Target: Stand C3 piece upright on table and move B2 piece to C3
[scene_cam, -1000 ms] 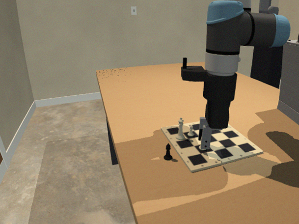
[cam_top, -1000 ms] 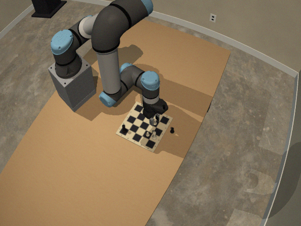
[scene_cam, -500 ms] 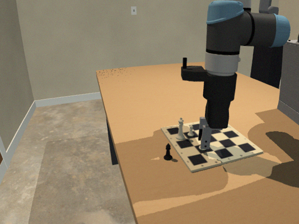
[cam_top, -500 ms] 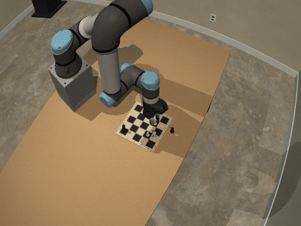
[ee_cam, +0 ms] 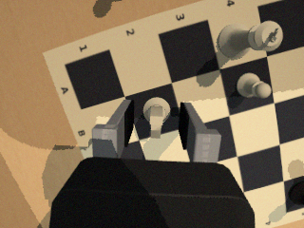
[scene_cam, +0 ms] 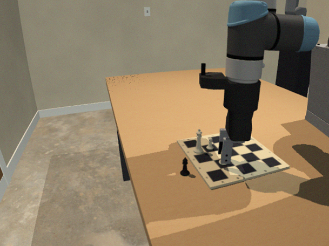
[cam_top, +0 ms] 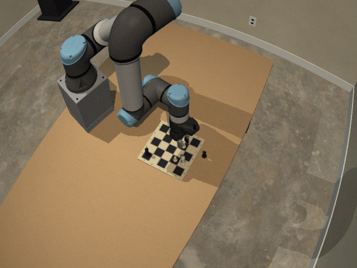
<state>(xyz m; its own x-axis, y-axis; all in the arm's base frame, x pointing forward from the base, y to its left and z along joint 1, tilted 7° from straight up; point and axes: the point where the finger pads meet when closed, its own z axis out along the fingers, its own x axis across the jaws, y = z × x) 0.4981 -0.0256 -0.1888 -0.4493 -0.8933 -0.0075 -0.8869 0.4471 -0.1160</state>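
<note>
My gripper is now 20 mm above the white knight. The rest, counted from my hand: chessboard (40 mm behind, 30 mm to the right, 30 mm below); then white pawn (70 mm to the right, 20 mm below, 10 mm behind); then white king (80 mm to the right, 30 mm ahead).
</note>
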